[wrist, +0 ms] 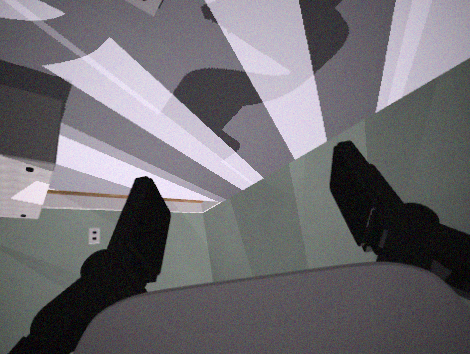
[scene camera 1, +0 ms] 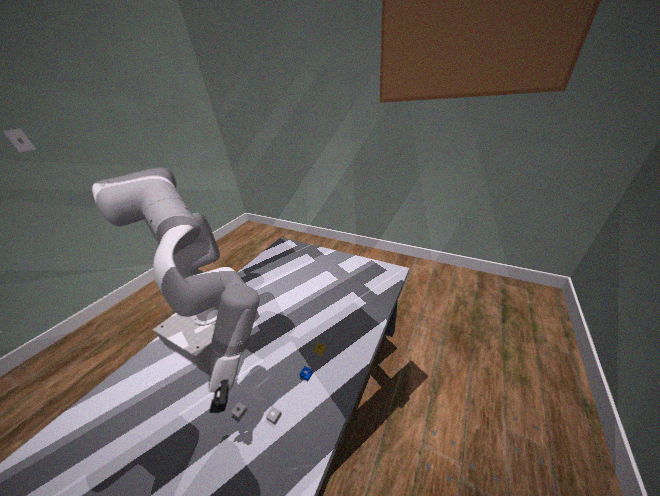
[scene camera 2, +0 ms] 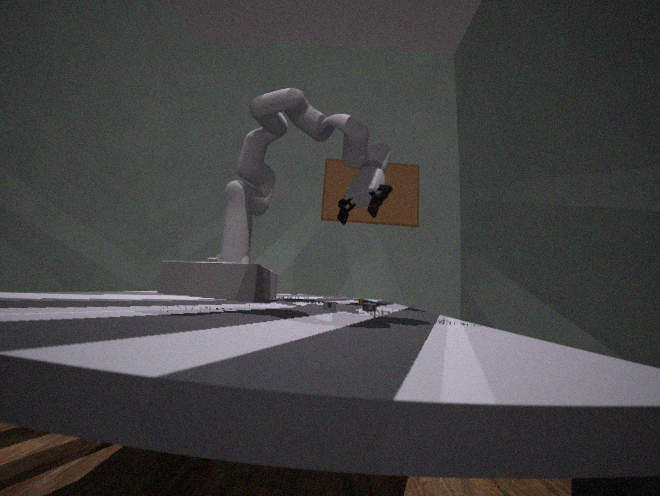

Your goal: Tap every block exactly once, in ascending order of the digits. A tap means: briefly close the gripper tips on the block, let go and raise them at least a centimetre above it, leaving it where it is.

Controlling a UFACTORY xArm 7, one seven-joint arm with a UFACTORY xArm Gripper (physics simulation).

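Note:
Scene camera 2 shows my gripper (scene camera 2: 355, 217), and it's open and holds nothing. My gripper is there in the wrist view (wrist: 244, 180) too, and you'd also find my gripper in scene camera 1 (scene camera 1: 218, 390).

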